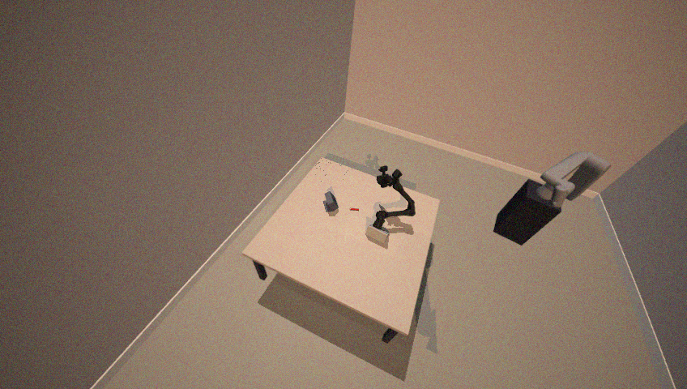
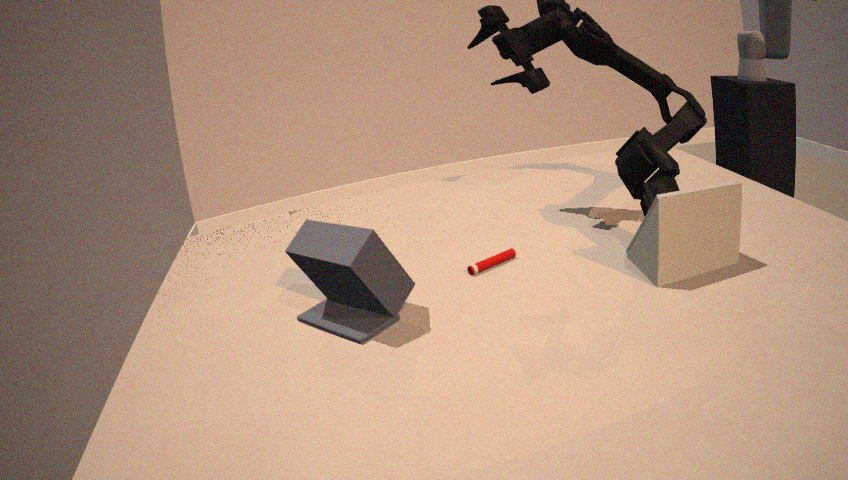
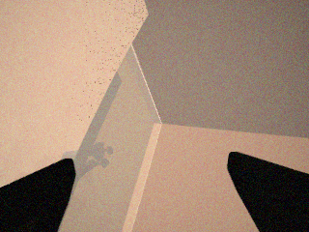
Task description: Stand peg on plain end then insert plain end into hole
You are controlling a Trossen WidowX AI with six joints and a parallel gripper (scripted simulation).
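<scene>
Now: the red peg 7 cm ahead of my gripper tip, 27 cm to the left of it and 27 cm below it. From my gripper tip the other things lie so: grey sloped panel (25 cm ahead, 35 cm to the left, 21 cm below); then panel foot plate (27 cm ahead, 37 cm to the left, 27 cm below).
</scene>
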